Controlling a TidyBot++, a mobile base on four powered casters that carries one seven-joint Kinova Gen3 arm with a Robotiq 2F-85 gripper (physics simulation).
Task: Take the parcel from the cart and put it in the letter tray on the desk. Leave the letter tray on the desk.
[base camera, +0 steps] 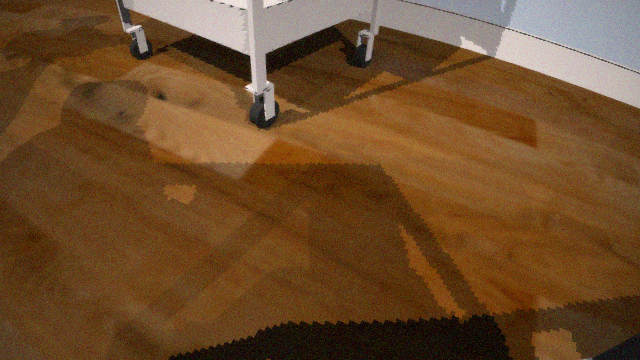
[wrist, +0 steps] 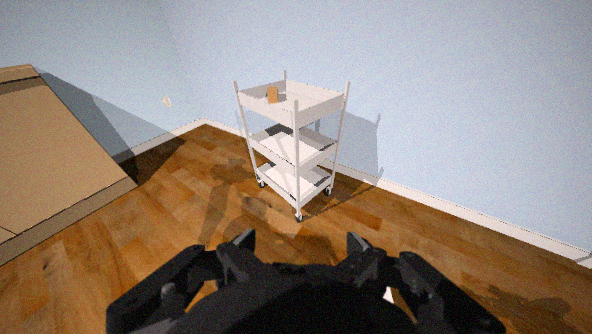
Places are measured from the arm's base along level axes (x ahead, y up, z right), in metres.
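Where they show: gripper, fingertip midpoint: [wrist: 300,240].
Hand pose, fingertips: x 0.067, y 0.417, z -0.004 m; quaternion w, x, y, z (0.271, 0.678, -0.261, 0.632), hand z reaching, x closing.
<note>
After its pixels a point has its place.
A white three-tier cart [base camera: 257,45] @(x 0.556, y -0.242, z -0.064 m) [wrist: 296,150] @(x 0.556, y 0.177, z -0.065 m) stands on casters near the wall; the base camera view shows its lower part. A small orange-brown parcel [wrist: 272,94] @(x 0.862, y 0.311, z -0.219 m) stands upright in the cart's top tray, toward its left side in the wrist view. My gripper [wrist: 300,240] @(x 0.067, y 0.417, z -0.004 m) is open, with nothing between its fingers, and is well short of the cart. The letter tray does not show in either view, and I cannot tell whether the tan surface at the left of the wrist view is the desk.
A large tan wooden piece of furniture [wrist: 45,150] @(x 0.551, y 0.125, z -1.518 m) is at the left of the wrist view. Blue walls [wrist: 450,100] @(x 0.868, y 0.296, z 0.666 m) with a white baseboard [base camera: 565,65] @(x 0.845, y -0.355, z 0.680 m) [wrist: 425,198] @(x 0.784, y -0.343, z 0.801 m) meet in a corner behind the cart. A wall outlet [wrist: 167,102] @(x 1.674, y -0.002, z -1.659 m) is left of the cart.
</note>
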